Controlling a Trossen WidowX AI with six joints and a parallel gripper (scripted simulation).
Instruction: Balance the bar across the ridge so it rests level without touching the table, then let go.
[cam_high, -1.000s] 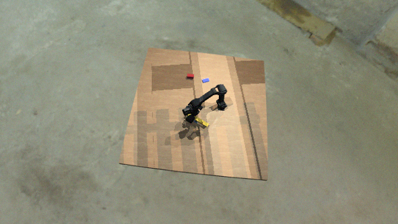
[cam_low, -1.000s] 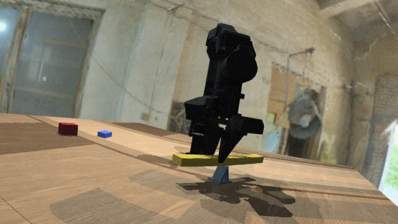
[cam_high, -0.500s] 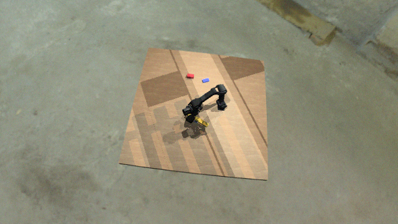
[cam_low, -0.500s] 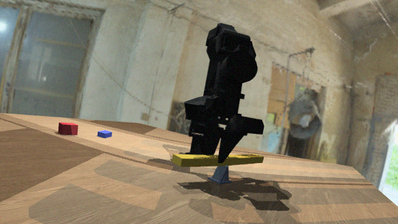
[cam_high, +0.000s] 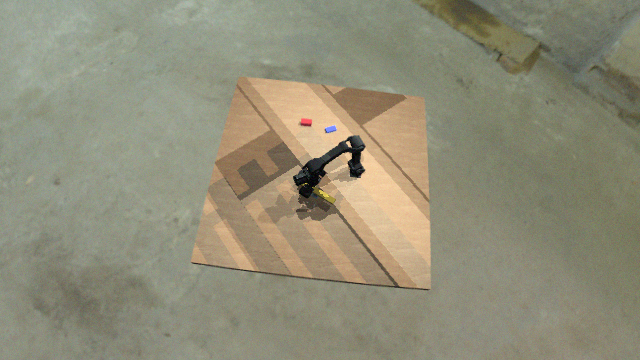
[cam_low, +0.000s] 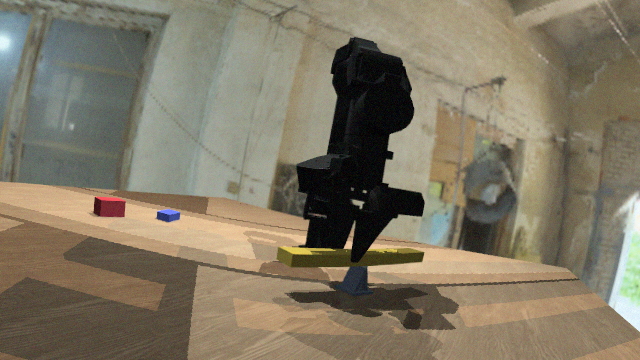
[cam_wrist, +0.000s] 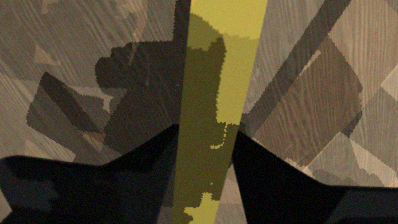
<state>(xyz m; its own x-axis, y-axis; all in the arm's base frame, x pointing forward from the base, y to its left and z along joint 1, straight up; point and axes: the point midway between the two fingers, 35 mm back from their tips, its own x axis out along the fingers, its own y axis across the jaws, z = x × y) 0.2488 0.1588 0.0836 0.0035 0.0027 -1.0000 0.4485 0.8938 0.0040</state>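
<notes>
Now: the yellow bar 30 mm behind my gripper tip and 10 mm to the left of it. Round my gripper tip: blue block (70 mm behind, 440 mm to the right, 40 mm below); red block (90 mm ahead, 470 mm to the right, 30 mm below).
</notes>
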